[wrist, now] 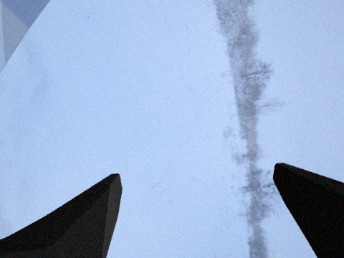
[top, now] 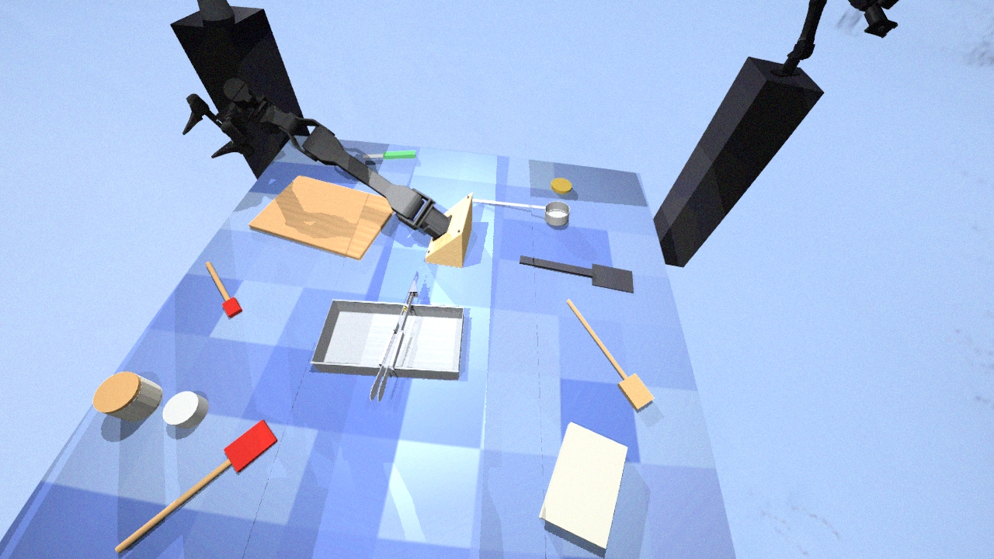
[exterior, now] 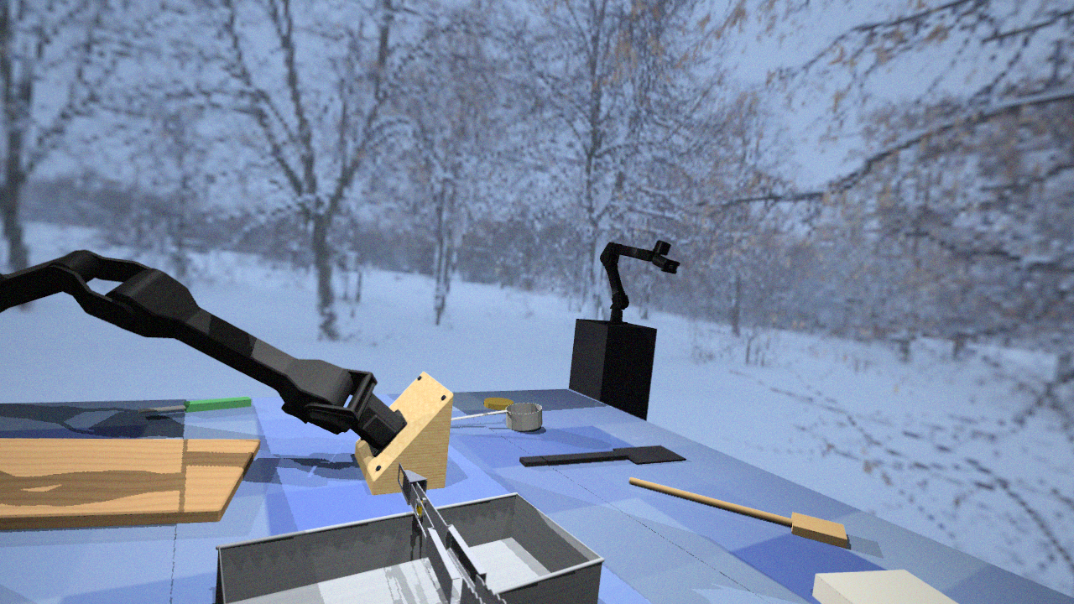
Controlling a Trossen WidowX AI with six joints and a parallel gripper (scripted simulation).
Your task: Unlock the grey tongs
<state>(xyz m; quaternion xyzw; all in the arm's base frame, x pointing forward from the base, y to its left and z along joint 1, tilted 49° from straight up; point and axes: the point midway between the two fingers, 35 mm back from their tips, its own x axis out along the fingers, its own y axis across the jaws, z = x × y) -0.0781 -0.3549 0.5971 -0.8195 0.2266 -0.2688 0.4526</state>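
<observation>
Right now my gripper tip is 670 mm to the right of the roasting tin, 370 mm short of it and 150 mm above it. The rest, counted from my gripper tip: red spatula: 700 mm ahead, 430 mm to the left, 170 mm below; then wooden board: 340 mm to the left, 160 mm below, 20 mm ahead; then yellow lock piece: 690 mm to the left, 310 mm ahead, 110 mm below.
</observation>
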